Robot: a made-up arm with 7 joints.
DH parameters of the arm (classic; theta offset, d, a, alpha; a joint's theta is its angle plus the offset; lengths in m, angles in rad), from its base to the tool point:
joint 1: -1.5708 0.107 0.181 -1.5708
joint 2: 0 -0.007 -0.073 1.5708
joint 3: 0 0.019 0.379 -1.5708
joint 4: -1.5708 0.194 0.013 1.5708
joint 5: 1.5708 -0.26 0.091 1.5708
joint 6: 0 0.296 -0.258 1.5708
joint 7: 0 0.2 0.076 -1.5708
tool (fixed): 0 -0.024 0 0
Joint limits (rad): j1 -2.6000..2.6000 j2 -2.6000..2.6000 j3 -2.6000..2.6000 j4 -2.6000..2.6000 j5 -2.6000..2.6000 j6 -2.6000..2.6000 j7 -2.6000..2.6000
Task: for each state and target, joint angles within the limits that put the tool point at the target. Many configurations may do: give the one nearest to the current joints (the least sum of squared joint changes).
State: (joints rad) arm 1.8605 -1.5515 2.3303 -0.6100 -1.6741 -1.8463 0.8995
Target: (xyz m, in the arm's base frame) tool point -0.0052 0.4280 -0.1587
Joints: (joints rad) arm 1.9773 -1.4779 2.3465 -0.6238 -1.6133 -1.8604 0.8911
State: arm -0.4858 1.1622 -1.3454 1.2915 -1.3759 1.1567 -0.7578
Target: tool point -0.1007 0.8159 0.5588
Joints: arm -1.1747 1.2771 -2.1572 0.9622 -1.3006 1.2881 -0.8432
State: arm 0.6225 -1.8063 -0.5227 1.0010 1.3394 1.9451 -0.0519
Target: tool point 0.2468 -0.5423 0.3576
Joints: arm 0.1164 -1.6613 -0.6980 1.2129 1.8890 2.1685 -0.1368
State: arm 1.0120 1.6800 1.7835 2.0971 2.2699 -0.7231 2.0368
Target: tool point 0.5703 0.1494 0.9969
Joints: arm 1.1885 2.1554 2.0314 1.2954 1.6516 -0.3813 2.1781
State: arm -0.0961 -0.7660 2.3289 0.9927 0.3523 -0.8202 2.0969
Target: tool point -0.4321 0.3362 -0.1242
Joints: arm 0.7838 -0.8195 2.6000 0.3286 0.7333 -1.5539 2.2526
